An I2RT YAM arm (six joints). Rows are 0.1 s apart.
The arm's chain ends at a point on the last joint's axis. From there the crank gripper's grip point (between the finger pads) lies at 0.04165 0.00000 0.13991 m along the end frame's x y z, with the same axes.
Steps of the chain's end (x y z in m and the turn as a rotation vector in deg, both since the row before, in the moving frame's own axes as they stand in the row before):
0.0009 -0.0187 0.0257 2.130 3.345 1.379
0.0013 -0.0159 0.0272 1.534 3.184 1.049
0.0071 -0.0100 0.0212 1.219 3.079 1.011
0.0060 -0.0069 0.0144 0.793 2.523 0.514
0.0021 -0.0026 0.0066 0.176 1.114 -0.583
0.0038 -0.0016 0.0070 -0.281 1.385 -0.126
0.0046 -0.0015 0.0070 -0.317 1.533 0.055
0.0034 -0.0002 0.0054 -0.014 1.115 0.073
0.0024 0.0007 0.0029 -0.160 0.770 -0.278
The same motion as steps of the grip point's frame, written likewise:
0.0090 -0.0228 0.0230 2.130 3.345 1.379
0.0090 -0.0188 0.0246 1.534 3.184 1.049
0.0146 -0.0122 0.0187 1.219 3.079 1.011
0.0121 -0.0084 0.0124 0.793 2.523 0.514
0.0048 -0.0035 0.0058 0.176 1.114 -0.583
0.0072 -0.0010 0.0060 -0.281 1.385 -0.126
0.0083 -0.0007 0.0058 -0.317 1.533 0.055
0.0061 -0.0001 0.0046 -0.014 1.115 0.073
0.0043 0.0009 0.0023 -0.160 0.770 -0.278

